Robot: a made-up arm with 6 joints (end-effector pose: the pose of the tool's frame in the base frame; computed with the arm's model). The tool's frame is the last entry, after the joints.
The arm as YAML. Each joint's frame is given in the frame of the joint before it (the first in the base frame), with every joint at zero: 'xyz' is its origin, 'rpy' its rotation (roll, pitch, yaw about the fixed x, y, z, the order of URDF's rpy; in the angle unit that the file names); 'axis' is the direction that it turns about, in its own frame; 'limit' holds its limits. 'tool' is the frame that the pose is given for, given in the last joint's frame.
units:
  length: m
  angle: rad
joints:
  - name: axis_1
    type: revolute
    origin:
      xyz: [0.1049, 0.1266, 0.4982]
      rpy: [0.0, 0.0, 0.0]
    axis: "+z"
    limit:
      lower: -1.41
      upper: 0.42
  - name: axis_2
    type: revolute
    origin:
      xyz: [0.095, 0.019, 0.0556]
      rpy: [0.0, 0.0, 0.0]
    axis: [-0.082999, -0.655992, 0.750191]
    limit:
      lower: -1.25
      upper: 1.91
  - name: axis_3
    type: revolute
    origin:
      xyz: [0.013, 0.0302, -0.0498]
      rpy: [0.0, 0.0, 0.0]
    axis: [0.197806, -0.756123, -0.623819]
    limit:
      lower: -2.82
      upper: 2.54
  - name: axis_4
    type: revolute
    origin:
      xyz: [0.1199, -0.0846, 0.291]
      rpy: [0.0, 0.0, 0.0]
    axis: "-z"
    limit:
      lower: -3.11
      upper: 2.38
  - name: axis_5
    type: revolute
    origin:
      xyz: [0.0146, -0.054, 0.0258]
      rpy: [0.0, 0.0, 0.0]
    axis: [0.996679, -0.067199, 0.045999]
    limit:
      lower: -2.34
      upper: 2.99
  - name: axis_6
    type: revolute
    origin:
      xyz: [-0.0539, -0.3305, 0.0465]
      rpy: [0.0, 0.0, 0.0]
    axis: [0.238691, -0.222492, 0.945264]
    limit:
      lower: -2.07
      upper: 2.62
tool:
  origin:
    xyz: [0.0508, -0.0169, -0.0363]
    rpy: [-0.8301, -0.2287, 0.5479]
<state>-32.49 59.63 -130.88 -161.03 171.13 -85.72</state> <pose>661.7 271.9 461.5 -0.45 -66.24 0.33</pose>
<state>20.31 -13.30 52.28 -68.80 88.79 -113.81</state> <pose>315.3 -12.2 490.0 -19.92 36.17 24.30</pose>
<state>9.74 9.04 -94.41 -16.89 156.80 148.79</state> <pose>174.4 364.9 555.1 56.38 -83.28 -46.73</pose>
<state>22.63 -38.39 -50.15 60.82 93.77 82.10</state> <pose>290.7 120.2 435.4 4.80 -75.91 3.18</pose>
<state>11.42 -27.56 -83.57 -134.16 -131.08 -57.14</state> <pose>827.7 302.0 561.8 0.00 -89.28 21.48</pose>
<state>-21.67 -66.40 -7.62 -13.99 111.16 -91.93</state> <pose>178.1 102.4 406.7 82.71 69.04 -54.26</pose>
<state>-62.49 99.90 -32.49 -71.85 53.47 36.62</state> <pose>524.7 236.0 697.9 17.86 -1.16 124.58</pose>
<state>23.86 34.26 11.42 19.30 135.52 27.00</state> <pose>265.0 368.6 697.1 123.98 -69.90 7.48</pose>
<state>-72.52 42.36 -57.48 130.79 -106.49 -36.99</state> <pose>674.2 46.3 1027.5 50.77 -137.00 31.76</pose>
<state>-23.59 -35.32 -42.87 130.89 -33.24 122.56</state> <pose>605.1 39.2 832.1 -17.21 30.00 -0.06</pose>
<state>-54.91 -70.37 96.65 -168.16 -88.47 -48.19</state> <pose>518.2 285.9 1109.3 -159.34 9.29 37.91</pose>
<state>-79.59 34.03 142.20 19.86 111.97 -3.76</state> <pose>-20.1 49.5 485.6 26.09 128.72 -5.16</pose>
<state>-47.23 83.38 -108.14 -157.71 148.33 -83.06</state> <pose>543.3 131.9 645.1 4.75 -102.00 -23.38</pose>
